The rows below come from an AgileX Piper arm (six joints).
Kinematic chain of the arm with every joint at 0, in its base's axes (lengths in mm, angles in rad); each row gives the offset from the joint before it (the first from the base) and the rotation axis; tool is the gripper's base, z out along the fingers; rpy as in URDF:
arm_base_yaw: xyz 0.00 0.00 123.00 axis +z
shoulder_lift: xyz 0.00 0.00 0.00 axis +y
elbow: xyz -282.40 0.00 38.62 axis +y
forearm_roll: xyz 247.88 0.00 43.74 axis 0.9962 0 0.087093
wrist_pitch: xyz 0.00 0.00 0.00 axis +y
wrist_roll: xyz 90.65 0.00 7.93 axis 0.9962 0 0.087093
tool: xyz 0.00 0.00 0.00 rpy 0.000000 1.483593 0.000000
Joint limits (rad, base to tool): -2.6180..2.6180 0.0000..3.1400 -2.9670..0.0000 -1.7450..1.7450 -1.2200..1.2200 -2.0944..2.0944
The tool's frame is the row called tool.
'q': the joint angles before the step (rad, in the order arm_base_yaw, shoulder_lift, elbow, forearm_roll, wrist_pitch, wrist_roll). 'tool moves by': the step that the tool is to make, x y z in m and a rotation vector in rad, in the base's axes. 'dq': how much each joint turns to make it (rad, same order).
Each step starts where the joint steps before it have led.
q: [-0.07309, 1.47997, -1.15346, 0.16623, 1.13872, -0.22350]
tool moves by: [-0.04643, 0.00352, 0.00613, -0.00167, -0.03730, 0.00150]
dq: [-0.00001, -0.17890, 0.14821, 0.00199, -0.00626, -0.00307]
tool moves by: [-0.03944, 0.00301, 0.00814, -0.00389, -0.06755, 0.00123]
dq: [0.00000, -0.16868, 0.10126, 0.00149, 0.00000, -0.00156]
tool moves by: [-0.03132, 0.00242, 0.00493, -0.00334, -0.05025, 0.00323]
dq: [0.00003, -0.13554, 0.06624, -0.00002, 0.01921, 0.00003]
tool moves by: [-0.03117, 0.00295, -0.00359, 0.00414, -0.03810, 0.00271]
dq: [0.00000, -0.13577, 0.08081, 0.00678, 0.01753, 0.00000]
